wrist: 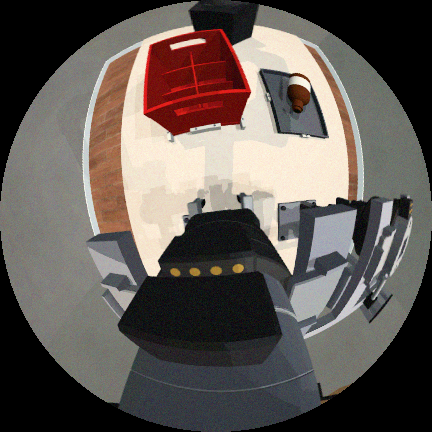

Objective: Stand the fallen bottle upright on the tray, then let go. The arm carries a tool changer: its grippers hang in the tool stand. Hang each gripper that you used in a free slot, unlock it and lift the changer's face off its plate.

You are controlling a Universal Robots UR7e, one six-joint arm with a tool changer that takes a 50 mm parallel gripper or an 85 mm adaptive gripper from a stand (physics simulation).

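Frame: origin at the arm's base, x ahead, y left, z up, level; metres.
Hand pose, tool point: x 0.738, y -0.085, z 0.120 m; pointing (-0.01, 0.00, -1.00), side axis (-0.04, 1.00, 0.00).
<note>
Each offset is from my tool point to the top centre of the thing. "*": to the spot under its first point. Level surfaces: height alone.
The brown bottle @[0.282 m down, 0.322 m back, 0.265 m left] (298, 94) with a white label lies on its side on the dark tray @[* 0.356 m down, 0.207 m back, 0.232 m left] (292, 126) at the upper right of the wrist view, its neck pointing down in the picture. My gripper (220, 202) is on the arm, between grey parts of the tool stand (327, 235). Its two fingertips stand well apart, with nothing seen between them, so it is open. It is far from the bottle and the tray. The black gripper body and changer hide the slot behind them. Another dark tool @[* 0.051 m down, 0.017 m back, 0.142 m left] (364, 227) hangs in the stand at the right, partly hidden.
A red crate @[0.186 m down, 0.338 m back, 0.034 m right] (200, 119) with inner dividers stands at the upper left of the tray. A black block (225, 21) stands behind it. A small grey metal plate @[0.349 m down] (288, 220) with bolts is on the table beside the stand. Brown wooden strips (107, 150) run along the table's sides.
</note>
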